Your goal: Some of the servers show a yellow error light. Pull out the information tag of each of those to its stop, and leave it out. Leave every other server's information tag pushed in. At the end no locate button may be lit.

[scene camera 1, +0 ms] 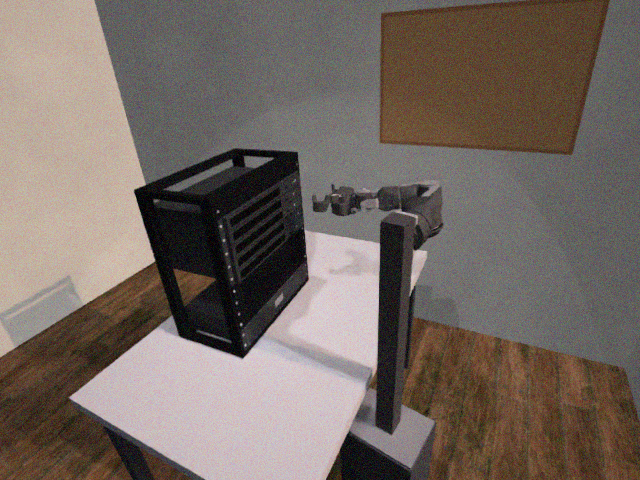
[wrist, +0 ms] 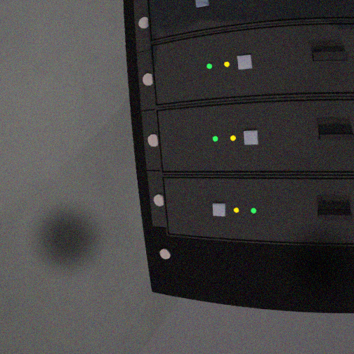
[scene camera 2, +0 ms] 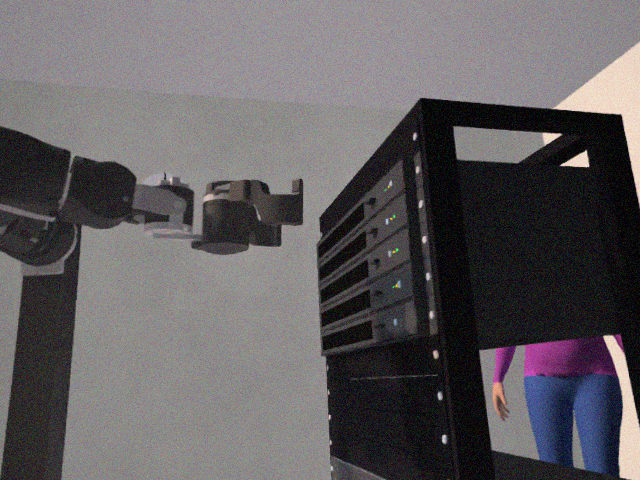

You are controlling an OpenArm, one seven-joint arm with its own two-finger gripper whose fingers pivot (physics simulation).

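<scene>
The black rack [scene camera 1: 223, 204] [scene camera 2: 448, 248] holds several stacked servers. The wrist view is upside down: its lowest server [wrist: 190, 192] is the rack's top one. That server and the two others with lights there show yellow [wrist: 236, 210] and green. In scene camera 2 the fourth server [scene camera 2: 379, 304] also shows coloured lights; the lowest [scene camera 2: 408, 322] shows a pale button without them. The locate buttons [wrist: 219, 209] look pale grey, not glowing. Dark tag tabs [wrist: 334, 207] [scene camera 2: 371, 200] look alike, none standing out further. My gripper [scene camera 1: 328, 200] [scene camera 2: 289, 219] is open and empty, apart from the rack's front; its fingers do not show in the wrist view.
The rack stands on a white table [scene camera 1: 222, 403]. The arm's dark post [scene camera 1: 395, 320] [scene camera 2: 41, 361] rises beside the table. A person [scene camera 2: 566, 392] in a purple top and blue trousers stands behind the rack. A cork board [scene camera 1: 485, 77] hangs on the wall.
</scene>
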